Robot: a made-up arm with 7 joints.
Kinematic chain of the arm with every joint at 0, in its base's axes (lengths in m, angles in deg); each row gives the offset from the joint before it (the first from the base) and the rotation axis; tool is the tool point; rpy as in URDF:
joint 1: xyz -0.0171 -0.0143 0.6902 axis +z
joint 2: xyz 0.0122 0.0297 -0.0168 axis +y
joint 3: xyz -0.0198 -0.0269 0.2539 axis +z
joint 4: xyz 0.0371 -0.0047 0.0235 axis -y
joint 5: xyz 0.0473 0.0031 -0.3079 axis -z
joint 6: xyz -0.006 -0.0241 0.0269 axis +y
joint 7: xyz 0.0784 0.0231 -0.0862 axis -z
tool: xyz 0.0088 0.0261 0.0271 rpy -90 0 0
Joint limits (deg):
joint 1: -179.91..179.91
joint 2: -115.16..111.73
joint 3: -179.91..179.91
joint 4: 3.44..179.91
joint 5: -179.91..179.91
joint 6: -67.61..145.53
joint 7: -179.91..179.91
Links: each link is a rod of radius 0.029 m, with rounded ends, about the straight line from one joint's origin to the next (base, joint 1, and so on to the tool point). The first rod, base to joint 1, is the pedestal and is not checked.
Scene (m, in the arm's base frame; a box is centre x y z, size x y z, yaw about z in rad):
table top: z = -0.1
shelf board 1: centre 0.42 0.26 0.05 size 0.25 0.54 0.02 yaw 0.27
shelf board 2: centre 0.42 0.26 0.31 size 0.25 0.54 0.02 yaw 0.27
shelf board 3: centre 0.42 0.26 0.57 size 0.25 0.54 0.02 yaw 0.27
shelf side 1: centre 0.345 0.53 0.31 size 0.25 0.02 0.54 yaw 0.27
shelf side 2: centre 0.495 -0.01 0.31 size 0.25 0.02 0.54 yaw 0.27
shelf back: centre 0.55 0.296 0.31 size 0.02 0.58 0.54 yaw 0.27
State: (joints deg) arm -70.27 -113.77 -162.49 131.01 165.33 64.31 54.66
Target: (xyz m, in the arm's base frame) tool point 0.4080 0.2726 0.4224
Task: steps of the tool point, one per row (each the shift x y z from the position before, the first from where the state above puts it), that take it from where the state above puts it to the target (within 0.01 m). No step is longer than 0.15 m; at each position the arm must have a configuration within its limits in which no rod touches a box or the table.
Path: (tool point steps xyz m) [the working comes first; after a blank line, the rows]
Joints at the target: -130.79 -115.16 -101.93 179.91 179.91 145.53 28.42
Straight joint move there: touches shelf side 1.

1: 0.0774 0.0338 0.0222
2: 0.0819 0.0153 0.0344
3: 0.0838 -0.0063 0.0445
4: 0.0798 -0.0308 0.0519
5: 0.0668 -0.0559 0.0560
6: 0.0439 -0.0767 0.0571
7: 0.0519 0.0663 0.0016
8: 0.0449 0.0517 0.0097
9: 0.0386 0.0319 0.0102
10: 0.0320 0.0094 0.0045
11: 0.0238 -0.0135 -0.0036
12: 0.0133 -0.0352 -0.0105
13: 0.0005 -0.0539 -0.0119

